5 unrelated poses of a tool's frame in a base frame.
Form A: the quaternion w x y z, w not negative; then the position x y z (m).
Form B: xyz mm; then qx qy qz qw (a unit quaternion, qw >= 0). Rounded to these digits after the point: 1 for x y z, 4 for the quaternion.
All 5 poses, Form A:
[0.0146 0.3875 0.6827 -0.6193 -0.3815 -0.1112 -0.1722]
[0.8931 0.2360 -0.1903 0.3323 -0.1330 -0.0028 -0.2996]
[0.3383 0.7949 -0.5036 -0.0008 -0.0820 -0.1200 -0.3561]
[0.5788 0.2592 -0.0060 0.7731 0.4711 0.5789 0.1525]
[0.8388 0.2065 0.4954 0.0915 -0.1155 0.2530 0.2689]
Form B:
[-381.5 -111.2 -172.2 0.3875 0.6827 -0.6193 0.0146]
[-133.0 -2.8 -299.6 0.2360 -0.1903 0.3323 0.8931]
[-82.0 -120.0 -356.1 0.7949 -0.5036 -0.0008 0.3383]
[471.1 578.9 152.5 0.2592 -0.0060 0.7731 0.5788]
[-115.5 253.0 268.9 0.2065 0.4954 0.0915 0.8388]

